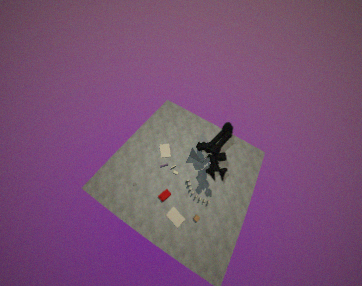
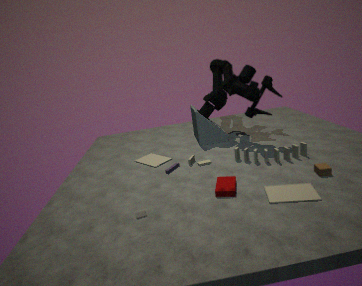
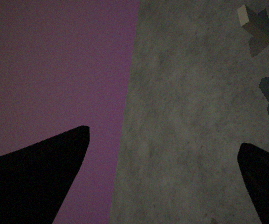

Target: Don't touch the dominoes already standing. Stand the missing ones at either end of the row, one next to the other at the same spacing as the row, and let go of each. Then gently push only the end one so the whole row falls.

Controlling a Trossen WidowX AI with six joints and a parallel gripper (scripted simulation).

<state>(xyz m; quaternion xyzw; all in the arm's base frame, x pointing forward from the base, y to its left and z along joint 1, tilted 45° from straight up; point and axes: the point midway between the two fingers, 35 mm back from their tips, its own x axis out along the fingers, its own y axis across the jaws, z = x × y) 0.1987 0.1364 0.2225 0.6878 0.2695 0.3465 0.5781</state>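
My gripper tip is 590 mm to the left of the flat grey piece, 350 mm short of it and 170 mm above it. The rest, counted from my gripper tip: red block (320 mm to the right, 290 mm ahead, 160 mm below); white sheet (390 mm ahead, 170 mm below, 160 mm to the right); tan cube (320 mm ahead, 160 mm below, 10 mm to the right).
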